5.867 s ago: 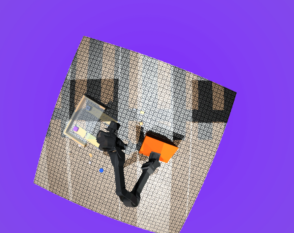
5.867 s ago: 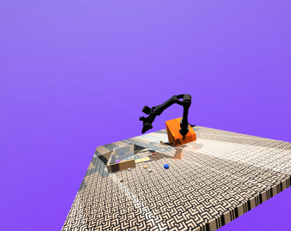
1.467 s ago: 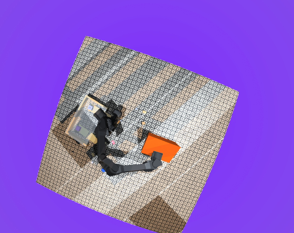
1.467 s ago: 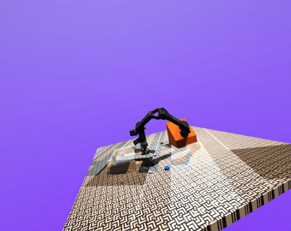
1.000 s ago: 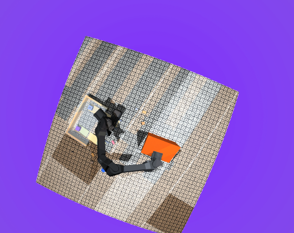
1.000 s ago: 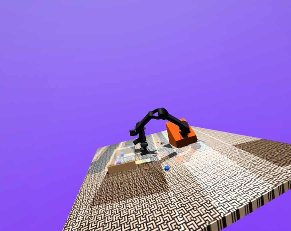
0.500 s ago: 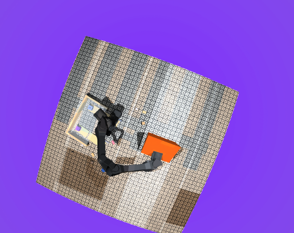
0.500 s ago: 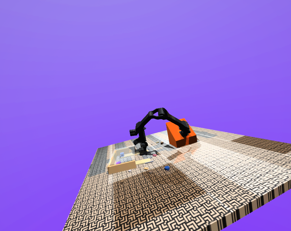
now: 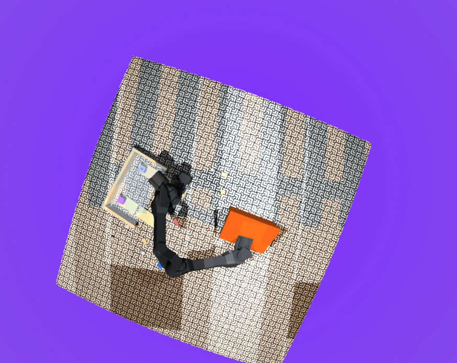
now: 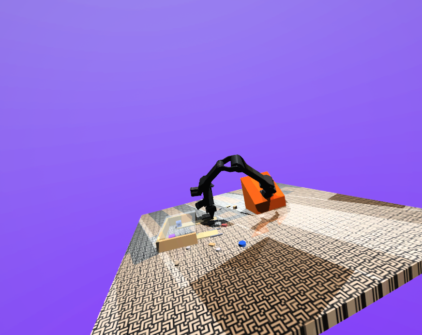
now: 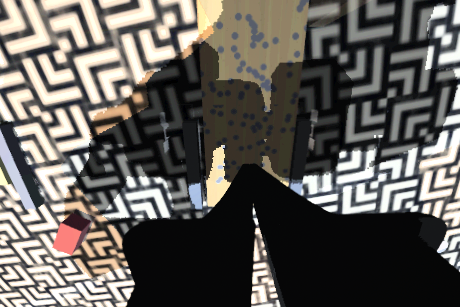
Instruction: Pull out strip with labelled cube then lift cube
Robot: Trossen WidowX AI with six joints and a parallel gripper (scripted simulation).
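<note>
The dotted strip is 90 mm ahead of my gripper tip and 30 mm to the right of it. The rest, counted from my gripper tip: pale yellow-green strip: 170 mm to the left, 110 mm ahead; pink block: 140 mm to the left, 20 mm behind; tan cube: 200 mm behind, 50 mm to the right.
</note>
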